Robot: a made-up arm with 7 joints.
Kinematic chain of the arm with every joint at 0, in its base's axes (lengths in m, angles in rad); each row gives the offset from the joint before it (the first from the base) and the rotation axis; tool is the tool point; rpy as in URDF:
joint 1: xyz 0 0 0.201 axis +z
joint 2: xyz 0 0 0 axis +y
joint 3: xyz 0 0 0.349 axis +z
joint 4: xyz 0.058 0 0 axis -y
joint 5: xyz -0.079 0 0.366 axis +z
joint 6: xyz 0 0 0 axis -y
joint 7: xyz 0.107 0 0 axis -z
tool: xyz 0 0 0 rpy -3.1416 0 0
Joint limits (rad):
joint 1: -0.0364..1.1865
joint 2: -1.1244..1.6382
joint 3: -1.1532..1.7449
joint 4: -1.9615..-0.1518
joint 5: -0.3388..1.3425
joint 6: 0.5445..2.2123
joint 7: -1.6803..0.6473
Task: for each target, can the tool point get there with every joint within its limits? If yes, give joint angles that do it. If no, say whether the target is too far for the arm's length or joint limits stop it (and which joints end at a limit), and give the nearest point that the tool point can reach.
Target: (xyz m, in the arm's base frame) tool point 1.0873 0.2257 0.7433
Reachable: no: too far | nearest point 0.7348 0.1525 0.5675 | short by 0.401 m
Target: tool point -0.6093 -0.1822 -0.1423
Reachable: no: joint limits stop it (at a limit: joint 1, joint 2, joint 3, joint 4, joint 5, joint 6) | nearest point -0.5240 -0.1027 0.1530 | short by 0.318 m
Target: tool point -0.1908 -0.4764 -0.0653
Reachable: no: joint limits stop it (at a limit: joint 1, joint 2, joint 4) | nearest point 0.1498 -0.4021 -0.0382 | short by 0.350 m
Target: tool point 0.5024 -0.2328 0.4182
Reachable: yes | joints 0.1502 0.2567 -0.6844 -1.6236 0.1407 0.7513 -1.1971
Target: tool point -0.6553 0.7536 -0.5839
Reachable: no: too far | nearest point -0.2316 0.5164 -0.1715 | short by 0.637 m
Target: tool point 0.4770 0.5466 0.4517
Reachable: yes | joints 0.2858 0.9889 1.2647 -0.9317 -0.0694 1.1010 -1.1747
